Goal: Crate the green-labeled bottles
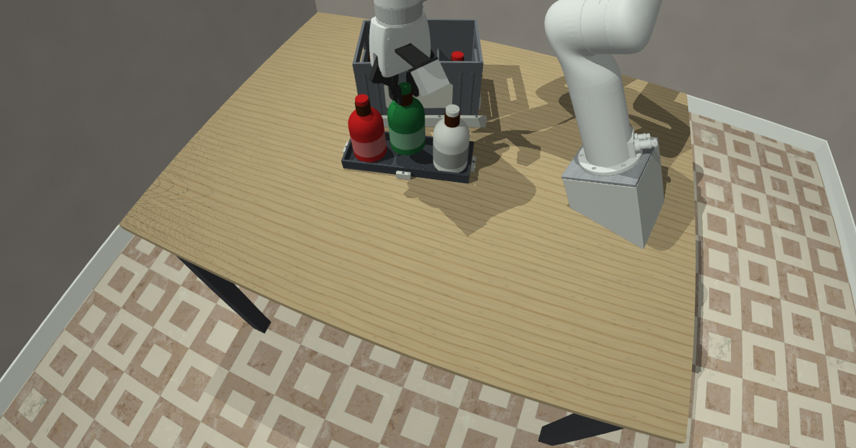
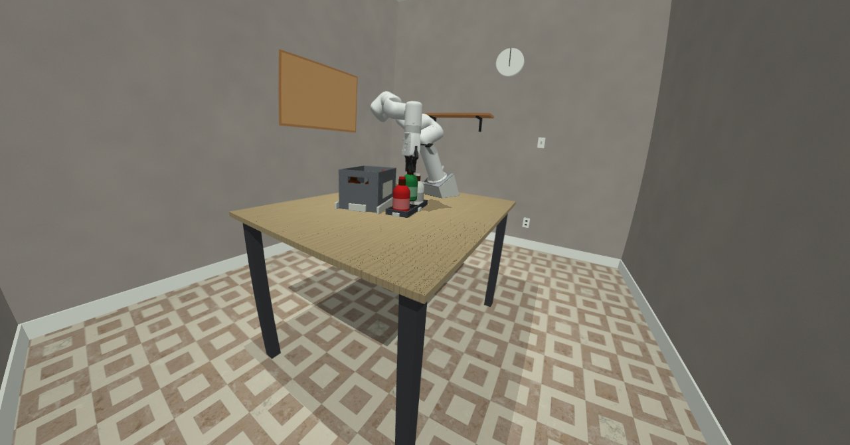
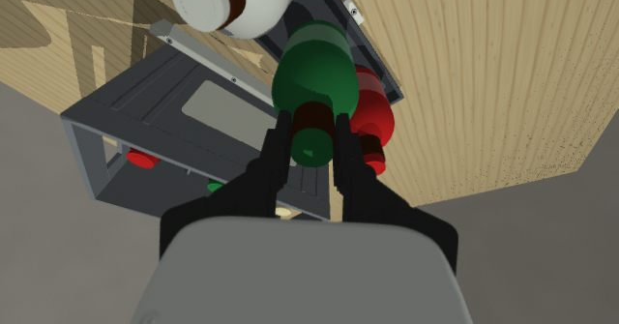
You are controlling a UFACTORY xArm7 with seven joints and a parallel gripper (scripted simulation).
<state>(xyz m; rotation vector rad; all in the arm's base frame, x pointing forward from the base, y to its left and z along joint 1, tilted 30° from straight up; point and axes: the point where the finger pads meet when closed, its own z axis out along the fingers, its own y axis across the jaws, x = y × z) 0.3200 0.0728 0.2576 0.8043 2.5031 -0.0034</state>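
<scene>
My gripper is now 70 mm above the green-labeled bottle. From my hand the other things lie so: white bottle (90 mm behind, 10 mm to the right, 110 mm below); dark tray (180 mm below); red bottle (90 mm ahead, 10 mm to the left, 110 mm below).
</scene>
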